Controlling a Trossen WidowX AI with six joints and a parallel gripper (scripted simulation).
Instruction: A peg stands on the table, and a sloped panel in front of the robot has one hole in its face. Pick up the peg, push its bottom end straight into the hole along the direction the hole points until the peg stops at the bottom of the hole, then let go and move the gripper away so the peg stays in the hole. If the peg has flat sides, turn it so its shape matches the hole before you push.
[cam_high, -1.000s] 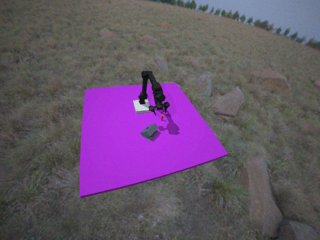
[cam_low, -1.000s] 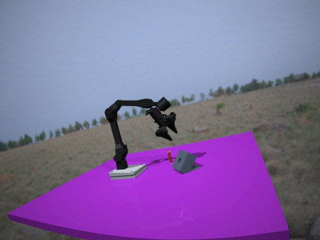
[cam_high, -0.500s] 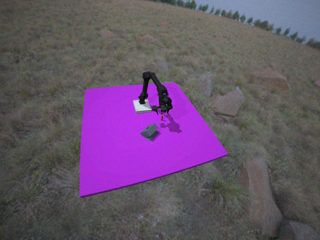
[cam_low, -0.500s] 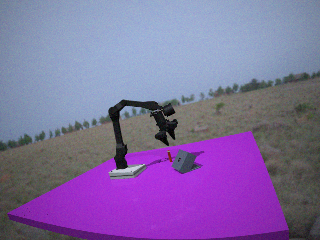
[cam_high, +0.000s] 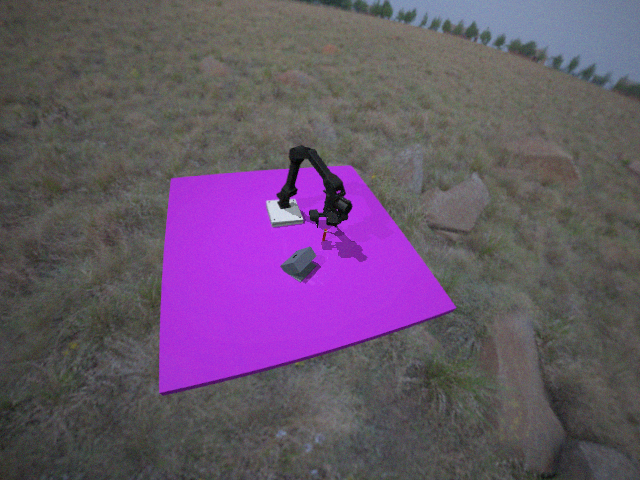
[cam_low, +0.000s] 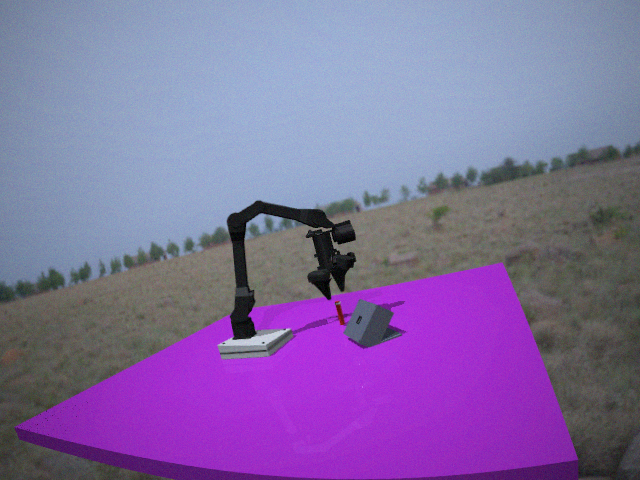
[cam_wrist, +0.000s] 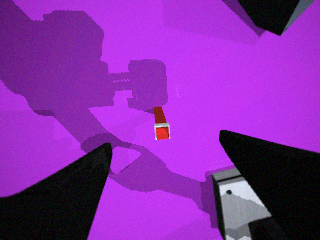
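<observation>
The red peg is 4 cm below my gripper tip. The rest, counted from my gripper tip: grey sloped panel (12 cm ahead, 20 cm to the right, 6 cm below).
</observation>
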